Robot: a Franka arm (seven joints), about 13 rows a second.
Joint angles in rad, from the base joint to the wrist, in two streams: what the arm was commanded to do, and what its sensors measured. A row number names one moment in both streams.
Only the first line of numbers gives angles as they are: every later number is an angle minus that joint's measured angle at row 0.
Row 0, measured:
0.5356 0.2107 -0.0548 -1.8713 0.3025 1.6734 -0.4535
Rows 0 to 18, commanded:
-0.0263 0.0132 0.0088 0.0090 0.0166 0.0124 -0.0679
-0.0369 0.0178 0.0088 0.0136 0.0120 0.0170 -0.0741
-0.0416 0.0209 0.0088 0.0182 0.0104 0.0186 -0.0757
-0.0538 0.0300 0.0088 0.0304 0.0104 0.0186 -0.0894
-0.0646 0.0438 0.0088 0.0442 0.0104 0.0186 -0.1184
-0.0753 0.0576 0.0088 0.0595 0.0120 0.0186 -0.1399
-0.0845 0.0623 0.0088 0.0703 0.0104 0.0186 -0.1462
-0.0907 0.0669 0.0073 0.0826 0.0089 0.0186 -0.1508
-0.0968 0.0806 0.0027 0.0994 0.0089 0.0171 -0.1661
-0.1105 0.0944 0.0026 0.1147 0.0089 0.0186 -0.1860
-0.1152 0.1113 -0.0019 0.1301 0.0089 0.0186 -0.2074
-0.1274 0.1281 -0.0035 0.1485 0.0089 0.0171 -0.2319
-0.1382 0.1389 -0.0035 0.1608 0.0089 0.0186 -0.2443
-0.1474 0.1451 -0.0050 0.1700 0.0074 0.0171 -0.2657
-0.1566 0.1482 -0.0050 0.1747 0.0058 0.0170 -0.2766
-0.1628 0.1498 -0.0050 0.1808 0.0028 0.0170 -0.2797
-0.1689 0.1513 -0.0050 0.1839 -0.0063 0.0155 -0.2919
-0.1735 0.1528 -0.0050 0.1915 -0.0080 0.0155 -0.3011
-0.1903 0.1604 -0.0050 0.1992 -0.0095 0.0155 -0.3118
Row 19, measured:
-0.1666 0.1373 -0.0063 0.1596 -0.0017 0.0205 -0.2707
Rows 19 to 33, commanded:
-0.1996 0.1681 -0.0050 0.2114 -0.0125 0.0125 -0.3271
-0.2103 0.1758 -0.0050 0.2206 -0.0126 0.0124 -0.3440
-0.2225 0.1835 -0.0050 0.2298 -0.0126 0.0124 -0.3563
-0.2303 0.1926 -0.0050 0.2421 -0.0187 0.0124 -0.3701
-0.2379 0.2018 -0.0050 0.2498 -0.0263 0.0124 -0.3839
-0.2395 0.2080 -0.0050 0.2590 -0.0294 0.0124 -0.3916
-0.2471 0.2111 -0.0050 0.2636 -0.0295 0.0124 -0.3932
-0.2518 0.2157 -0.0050 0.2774 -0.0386 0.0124 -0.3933
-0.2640 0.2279 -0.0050 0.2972 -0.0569 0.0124 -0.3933
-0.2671 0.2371 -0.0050 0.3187 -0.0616 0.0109 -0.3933
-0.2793 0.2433 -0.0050 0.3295 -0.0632 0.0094 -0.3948
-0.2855 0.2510 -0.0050 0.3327 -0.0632 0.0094 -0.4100
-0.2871 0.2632 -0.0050 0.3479 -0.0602 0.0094 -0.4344
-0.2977 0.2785 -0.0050 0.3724 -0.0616 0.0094 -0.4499
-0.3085 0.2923 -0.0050 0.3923 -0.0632 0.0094 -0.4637
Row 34, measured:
-0.2859 0.2406 -0.0082 0.3170 -0.0490 0.0201 -0.4147
